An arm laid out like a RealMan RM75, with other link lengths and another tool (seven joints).
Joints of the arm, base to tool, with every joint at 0 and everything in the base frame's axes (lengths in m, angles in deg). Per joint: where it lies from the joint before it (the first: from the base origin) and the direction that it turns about. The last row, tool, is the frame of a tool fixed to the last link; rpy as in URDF.
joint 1: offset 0 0 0.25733 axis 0 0 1
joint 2: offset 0 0 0 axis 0 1 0
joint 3: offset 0 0 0.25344 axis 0 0 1
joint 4: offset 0 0 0 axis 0 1 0
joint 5: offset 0 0 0.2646 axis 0 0 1
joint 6: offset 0 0 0 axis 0 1 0
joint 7: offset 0 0 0.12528 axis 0 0 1
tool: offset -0.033 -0.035 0.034 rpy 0 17.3 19.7
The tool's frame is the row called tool.
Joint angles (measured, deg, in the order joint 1, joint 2, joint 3, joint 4, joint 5, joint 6, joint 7), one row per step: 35.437 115.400 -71.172 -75.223 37.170 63.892 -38.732; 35.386 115.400 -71.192 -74.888 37.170 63.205 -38.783; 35.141 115.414 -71.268 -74.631 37.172 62.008 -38.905; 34.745 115.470 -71.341 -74.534 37.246 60.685 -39.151; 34.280 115.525 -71.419 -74.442 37.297 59.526 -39.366; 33.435 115.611 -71.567 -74.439 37.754 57.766 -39.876; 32.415 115.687 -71.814 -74.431 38.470 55.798 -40.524; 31.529 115.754 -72.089 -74.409 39.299 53.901 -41.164; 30.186 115.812 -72.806 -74.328 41.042 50.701 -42.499
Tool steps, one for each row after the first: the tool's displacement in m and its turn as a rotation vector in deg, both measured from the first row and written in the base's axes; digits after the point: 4 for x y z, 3 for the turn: 0.0015 0.0010 0.0002 0.427 0.069 -0.026; 0.0036 0.0021 0.0013 1.295 0.146 0.092; 0.0056 0.0029 0.0030 2.300 0.252 0.342; 0.0085 0.0032 0.0043 3.170 0.318 0.436; 0.0126 0.0030 0.0063 4.436 0.629 0.741; 0.0173 0.0023 0.0082 5.768 1.039 1.092; 0.0208 0.0018 0.0099 7.020 1.520 1.525; 0.0244 0.0009 0.0114 8.907 2.304 2.602
